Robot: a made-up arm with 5 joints.
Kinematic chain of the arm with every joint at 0, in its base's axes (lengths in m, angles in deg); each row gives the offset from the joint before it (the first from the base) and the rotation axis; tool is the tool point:
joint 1: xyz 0 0 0.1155 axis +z
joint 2: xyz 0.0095 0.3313 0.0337 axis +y
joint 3: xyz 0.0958 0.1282 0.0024 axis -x
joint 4: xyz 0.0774 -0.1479 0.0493 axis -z
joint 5: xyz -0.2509 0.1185 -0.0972 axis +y
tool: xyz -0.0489 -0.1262 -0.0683
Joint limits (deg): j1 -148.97..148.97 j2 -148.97..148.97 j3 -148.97..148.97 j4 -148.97..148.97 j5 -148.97..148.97
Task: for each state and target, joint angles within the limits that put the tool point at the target. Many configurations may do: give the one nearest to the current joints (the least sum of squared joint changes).
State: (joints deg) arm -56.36 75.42 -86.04 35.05 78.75
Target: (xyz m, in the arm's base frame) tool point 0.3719 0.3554 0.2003
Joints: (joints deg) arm -34.58 82.16 -76.56 51.65 73.77
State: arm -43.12 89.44 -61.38 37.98 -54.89
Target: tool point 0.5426 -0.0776 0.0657
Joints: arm -100.61 73.27 -50.47 59.47 -82.80
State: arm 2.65 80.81 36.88 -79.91 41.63
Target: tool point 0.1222 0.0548 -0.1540
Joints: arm 13.28 102.60 31.18 -105.47 40.29
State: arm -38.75 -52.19 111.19 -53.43 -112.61
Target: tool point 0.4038 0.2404 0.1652
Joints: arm -86.51 -89.96 98.09 -20.32 -108.44
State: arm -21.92 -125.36 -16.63 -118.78 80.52
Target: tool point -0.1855 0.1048 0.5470
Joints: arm 3.81 -133.26 -18.97 -136.61 74.14
